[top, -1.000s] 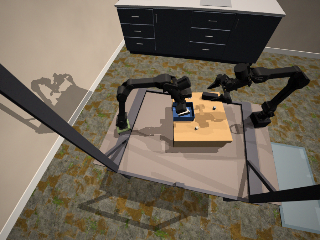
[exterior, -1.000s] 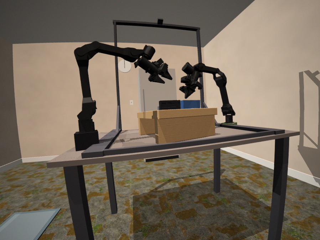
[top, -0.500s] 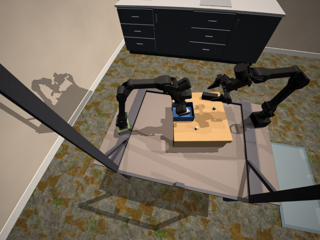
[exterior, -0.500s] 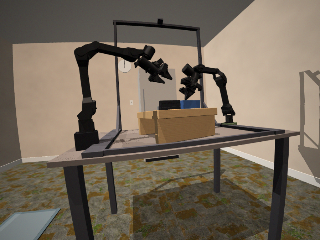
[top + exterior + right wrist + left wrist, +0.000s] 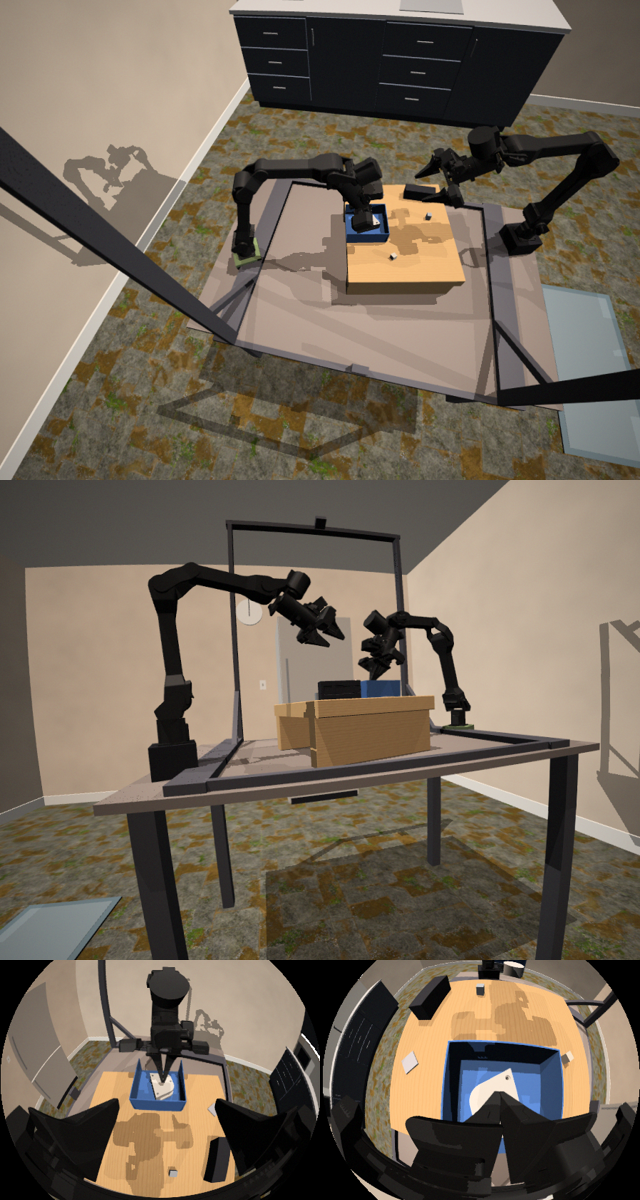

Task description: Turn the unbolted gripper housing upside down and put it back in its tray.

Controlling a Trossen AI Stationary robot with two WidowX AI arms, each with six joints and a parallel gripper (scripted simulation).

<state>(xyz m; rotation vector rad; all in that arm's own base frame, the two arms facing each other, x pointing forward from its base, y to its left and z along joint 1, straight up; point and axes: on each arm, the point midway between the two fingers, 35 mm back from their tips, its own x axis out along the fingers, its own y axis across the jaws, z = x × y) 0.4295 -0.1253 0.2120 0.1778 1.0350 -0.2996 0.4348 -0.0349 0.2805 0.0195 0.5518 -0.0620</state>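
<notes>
Right now the white gripper housing is 6 cm below my left hand and 1 cm behind it. Round my left hand: wooden block: 14 cm below, 12 cm to the right, 1 cm behind; blue tray: 7 cm below, 3 cm to the right, 2 cm behind; flat grey plate: 14 cm ahead, 8 cm below, 7 cm to the right.
</notes>
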